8 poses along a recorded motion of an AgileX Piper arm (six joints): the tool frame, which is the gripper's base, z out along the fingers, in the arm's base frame.
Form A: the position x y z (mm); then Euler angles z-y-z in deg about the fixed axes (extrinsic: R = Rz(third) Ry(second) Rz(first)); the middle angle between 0 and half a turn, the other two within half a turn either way.
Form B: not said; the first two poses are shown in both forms.
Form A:
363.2, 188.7, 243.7, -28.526, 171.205, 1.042
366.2, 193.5, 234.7, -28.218, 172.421, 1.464
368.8, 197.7, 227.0, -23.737, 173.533, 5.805
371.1, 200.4, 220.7, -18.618, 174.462, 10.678
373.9, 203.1, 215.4, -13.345, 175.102, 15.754
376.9, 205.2, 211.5, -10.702, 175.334, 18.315
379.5, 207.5, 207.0, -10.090, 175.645, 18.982
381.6, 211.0, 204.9, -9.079, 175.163, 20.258
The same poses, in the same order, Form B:
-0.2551, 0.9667, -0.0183, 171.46, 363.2, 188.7, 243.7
-0.2561, 0.9665, -0.0153, 172.63, 366.2, 193.5, 234.7
-0.2549, 0.9669, -0.0088, 173.61, 368.8, 197.7, 227.0
-0.2529, 0.9675, -0.0033, 174.48, 371.1, 200.4, 220.7
-0.2512, 0.9679, 0.0009, 175.10, 373.9, 203.1, 215.4
-0.2505, 0.9681, 0.0027, 175.34, 376.9, 205.2, 211.5
-0.2510, 0.9680, 0.0029, 175.66, 379.5, 207.5, 207.0
-0.2532, 0.9674, 0.0041, 175.19, 381.6, 211.0, 204.9

